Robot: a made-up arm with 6 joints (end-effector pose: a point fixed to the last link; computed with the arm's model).
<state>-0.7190 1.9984 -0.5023 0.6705 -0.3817 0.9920</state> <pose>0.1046 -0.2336 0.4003 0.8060 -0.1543 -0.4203 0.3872</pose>
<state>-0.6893 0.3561 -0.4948 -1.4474 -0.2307 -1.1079</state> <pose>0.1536 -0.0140 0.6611 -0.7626 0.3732 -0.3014 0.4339</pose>
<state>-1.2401 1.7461 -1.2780 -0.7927 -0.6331 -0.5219</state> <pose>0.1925 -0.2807 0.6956 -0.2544 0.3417 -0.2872 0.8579</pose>
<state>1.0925 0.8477 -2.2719 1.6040 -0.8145 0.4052</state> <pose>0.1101 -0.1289 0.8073 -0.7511 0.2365 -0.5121 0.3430</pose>
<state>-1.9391 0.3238 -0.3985 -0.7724 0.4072 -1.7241</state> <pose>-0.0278 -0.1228 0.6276 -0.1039 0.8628 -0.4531 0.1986</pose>
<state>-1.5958 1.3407 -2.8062 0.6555 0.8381 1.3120</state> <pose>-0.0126 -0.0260 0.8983 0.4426 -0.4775 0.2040 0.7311</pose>
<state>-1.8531 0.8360 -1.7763 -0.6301 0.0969 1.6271</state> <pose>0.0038 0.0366 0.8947 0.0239 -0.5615 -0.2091 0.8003</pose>
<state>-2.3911 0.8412 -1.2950 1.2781 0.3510 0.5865</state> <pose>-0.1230 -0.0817 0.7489 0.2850 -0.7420 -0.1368 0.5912</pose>
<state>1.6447 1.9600 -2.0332 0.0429 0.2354 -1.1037</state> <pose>0.0056 0.3285 0.7501 -0.3917 -0.0141 0.7529 0.5287</pose>
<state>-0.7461 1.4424 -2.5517 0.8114 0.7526 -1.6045</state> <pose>0.0917 -0.0567 0.8852 -0.3900 0.0402 -0.0838 0.9161</pose>
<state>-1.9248 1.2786 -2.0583 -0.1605 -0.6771 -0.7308</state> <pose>0.0272 -0.0044 0.9159 -0.5563 -0.0624 -0.6830 0.4692</pose>
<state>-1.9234 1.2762 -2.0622 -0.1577 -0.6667 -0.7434</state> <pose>0.0273 -0.0036 0.9162 -0.5551 -0.0598 -0.6863 0.4661</pose>
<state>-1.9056 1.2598 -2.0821 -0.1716 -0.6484 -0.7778</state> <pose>0.0324 0.0051 0.9165 -0.5649 -0.0546 -0.6885 0.4515</pose>
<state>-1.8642 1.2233 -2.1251 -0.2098 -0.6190 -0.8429</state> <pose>0.0434 0.0260 0.9155 -0.5891 -0.0476 -0.6898 0.4182</pose>
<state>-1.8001 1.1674 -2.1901 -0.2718 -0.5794 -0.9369</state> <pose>0.0565 0.0597 0.9109 -0.6222 -0.0433 -0.6926 0.3625</pose>
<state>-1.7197 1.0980 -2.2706 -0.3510 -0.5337 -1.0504</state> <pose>0.0655 0.1030 0.9006 -0.6526 -0.0472 -0.7000 0.2861</pose>
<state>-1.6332 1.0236 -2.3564 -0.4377 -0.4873 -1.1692</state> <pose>0.0659 0.1494 0.8843 -0.6688 -0.0602 -0.7139 0.1983</pose>
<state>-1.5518 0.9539 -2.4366 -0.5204 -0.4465 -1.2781</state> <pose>0.0578 0.1912 0.8645 -0.6666 -0.0788 -0.7325 0.1138</pose>
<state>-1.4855 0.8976 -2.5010 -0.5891 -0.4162 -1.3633</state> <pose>0.0457 0.2230 0.8456 -0.6519 -0.0969 -0.7507 0.0462</pose>
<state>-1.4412 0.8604 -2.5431 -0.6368 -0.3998 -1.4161</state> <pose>0.0353 0.2426 0.8316 -0.6364 -0.1101 -0.7635 0.0025</pose>
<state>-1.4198 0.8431 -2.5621 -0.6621 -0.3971 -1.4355</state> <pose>0.0301 0.2515 0.8244 0.6289 0.1178 0.7683 0.0175</pose>
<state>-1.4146 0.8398 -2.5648 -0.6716 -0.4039 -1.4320</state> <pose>0.0296 0.2534 0.8225 0.6297 0.1213 0.7670 0.0216</pose>
